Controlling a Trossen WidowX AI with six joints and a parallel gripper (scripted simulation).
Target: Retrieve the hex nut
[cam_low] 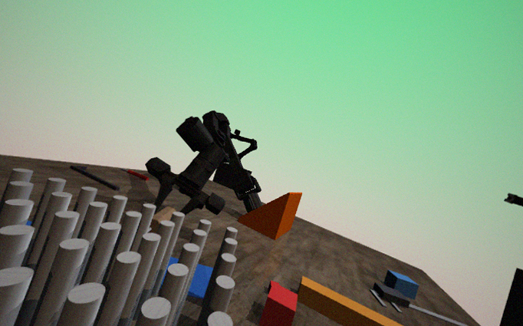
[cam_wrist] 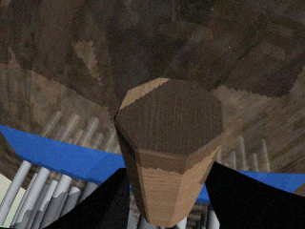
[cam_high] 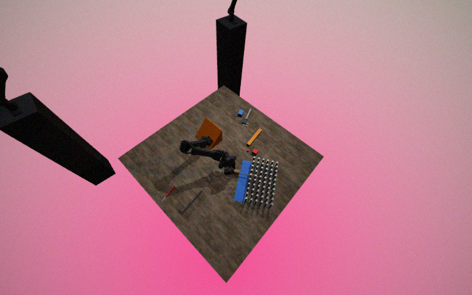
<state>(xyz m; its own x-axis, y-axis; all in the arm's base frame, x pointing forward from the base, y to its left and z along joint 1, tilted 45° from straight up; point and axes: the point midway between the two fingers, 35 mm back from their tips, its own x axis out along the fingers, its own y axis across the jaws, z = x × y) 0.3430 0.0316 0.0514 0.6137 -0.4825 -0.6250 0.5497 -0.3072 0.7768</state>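
Now: gripper tip 9 cm short of the blue taped strip, 4 cm above it and 2 cm to the right of it. Also, from my gripper tip: red cube (27 cm to the left, 3 cm behind, 2 cm below); then red screwdriver (54 cm to the right, 18 cm behind, 3 cm below); then orange bar (38 cm to the left, 15 cm behind, 2 cm below).
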